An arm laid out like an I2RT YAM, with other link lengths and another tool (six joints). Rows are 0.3 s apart.
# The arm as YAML. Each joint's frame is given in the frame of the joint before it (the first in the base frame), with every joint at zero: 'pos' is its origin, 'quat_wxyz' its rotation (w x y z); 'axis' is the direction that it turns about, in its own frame. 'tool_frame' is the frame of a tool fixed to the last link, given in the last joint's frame.
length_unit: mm
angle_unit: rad
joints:
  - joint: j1
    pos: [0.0, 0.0, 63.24]
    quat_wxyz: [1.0, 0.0, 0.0, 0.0]
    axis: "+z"
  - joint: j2
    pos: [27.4, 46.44, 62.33]
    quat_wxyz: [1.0, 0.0, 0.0, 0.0]
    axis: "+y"
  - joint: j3
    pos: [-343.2, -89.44, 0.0]
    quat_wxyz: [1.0, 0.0, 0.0, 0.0]
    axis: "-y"
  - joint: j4
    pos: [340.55, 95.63, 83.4]
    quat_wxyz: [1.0, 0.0, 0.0, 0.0]
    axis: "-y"
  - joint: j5
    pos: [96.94, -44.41, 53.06]
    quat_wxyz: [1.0, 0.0, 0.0, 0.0]
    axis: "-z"
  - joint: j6
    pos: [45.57, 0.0, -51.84]
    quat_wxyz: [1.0, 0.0, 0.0, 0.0]
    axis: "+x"
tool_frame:
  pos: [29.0, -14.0, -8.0]
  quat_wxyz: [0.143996, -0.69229, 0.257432, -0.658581]
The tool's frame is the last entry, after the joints.
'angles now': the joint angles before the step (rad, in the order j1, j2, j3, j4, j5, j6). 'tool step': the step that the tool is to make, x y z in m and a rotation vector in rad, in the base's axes. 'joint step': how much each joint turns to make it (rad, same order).
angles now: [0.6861, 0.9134, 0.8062, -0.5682, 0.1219, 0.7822]
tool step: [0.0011, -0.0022, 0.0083, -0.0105, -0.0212, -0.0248]
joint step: [0.0001, -0.0012, 0.0190, -0.0102, 0.0329, -0.0014]
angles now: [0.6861, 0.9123, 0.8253, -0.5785, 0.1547, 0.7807]
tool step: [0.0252, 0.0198, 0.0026, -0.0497, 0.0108, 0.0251]
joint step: [0.0000, 0.1193, 0.0717, 0.0141, 0.0005, -0.0408]
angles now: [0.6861, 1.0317, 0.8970, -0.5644, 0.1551, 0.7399]
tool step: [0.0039, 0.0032, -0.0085, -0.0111, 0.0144, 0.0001]
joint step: [-0.0001, 0.0214, -0.0073, 0.0104, -0.0005, 0.0003]
